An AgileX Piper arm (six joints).
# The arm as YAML. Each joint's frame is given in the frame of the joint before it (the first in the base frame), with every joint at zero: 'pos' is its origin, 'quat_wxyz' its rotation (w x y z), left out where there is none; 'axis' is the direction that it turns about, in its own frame. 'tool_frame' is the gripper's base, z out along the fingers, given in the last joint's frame.
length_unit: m
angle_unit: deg
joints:
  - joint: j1
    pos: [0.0, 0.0, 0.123]
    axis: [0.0, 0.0, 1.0]
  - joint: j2
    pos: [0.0, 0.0, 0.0]
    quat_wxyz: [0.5, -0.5, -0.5, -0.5]
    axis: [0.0, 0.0, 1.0]
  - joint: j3
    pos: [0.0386, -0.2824, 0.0]
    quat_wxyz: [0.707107, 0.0, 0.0, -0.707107]
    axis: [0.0, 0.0, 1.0]
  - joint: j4
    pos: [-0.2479, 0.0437, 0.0]
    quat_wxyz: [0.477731, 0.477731, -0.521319, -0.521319]
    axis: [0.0, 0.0, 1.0]
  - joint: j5
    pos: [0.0, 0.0, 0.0]
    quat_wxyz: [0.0, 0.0, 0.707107, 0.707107]
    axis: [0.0, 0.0, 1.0]
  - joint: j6
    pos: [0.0, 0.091, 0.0]
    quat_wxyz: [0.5, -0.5, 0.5, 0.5]
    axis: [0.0, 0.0, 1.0]
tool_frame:
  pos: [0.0, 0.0, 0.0]
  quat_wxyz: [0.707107, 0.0, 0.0, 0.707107]
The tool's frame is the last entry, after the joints.
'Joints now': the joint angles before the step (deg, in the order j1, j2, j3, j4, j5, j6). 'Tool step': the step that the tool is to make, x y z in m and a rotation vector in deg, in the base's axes. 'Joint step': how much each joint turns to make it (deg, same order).
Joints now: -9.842 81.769 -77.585 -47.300 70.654 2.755
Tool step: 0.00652 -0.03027 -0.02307 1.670 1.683 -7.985
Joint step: -5.601 4.552 0.000 0.104 -0.001 3.673
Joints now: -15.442 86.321 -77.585 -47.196 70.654 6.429
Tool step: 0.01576 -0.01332 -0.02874 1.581 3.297 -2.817
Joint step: -1.580 5.344 -0.001 0.000 -0.326 2.189
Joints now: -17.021 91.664 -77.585 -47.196 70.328 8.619
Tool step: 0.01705 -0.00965 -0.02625 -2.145 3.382 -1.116
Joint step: -0.111 5.331 0.002 -3.906 -0.571 3.311
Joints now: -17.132 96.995 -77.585 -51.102 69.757 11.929
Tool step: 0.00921 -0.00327 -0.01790 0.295 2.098 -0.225
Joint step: 0.000 3.101 0.000 -0.627 -0.388 1.047
